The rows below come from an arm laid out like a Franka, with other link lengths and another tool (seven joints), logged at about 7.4 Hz.
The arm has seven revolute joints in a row. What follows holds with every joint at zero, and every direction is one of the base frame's. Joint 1 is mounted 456.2 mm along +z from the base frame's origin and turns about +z. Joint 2 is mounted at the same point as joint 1 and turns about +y. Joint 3 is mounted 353.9 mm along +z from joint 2 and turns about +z. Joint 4 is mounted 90.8 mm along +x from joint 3 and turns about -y. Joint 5 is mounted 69.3 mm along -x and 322.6 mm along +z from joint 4 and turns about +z. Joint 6 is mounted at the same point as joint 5 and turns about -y. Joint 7 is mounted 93.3 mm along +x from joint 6 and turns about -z. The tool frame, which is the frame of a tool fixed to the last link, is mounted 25.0 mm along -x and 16.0 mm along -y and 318.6 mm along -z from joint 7; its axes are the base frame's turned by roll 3.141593, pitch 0.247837 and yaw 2.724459 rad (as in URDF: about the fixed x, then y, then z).
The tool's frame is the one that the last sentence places.
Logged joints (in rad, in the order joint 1, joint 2, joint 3, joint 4, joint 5, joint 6, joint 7), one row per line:
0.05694, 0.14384, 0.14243, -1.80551, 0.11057, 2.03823, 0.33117
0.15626, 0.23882, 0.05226, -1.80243, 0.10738, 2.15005, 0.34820
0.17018, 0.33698, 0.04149, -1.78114, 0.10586, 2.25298, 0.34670
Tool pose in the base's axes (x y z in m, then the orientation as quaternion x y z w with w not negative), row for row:
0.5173, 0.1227, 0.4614, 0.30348, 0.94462, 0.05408, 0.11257
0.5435, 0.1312, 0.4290, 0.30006, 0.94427, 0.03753, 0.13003
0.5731, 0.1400, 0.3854, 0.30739, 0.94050, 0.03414, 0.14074
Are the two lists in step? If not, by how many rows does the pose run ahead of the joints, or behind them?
The pose runs 1 row behind the joints: the pose in row i belongs to the joints in row i - 1.
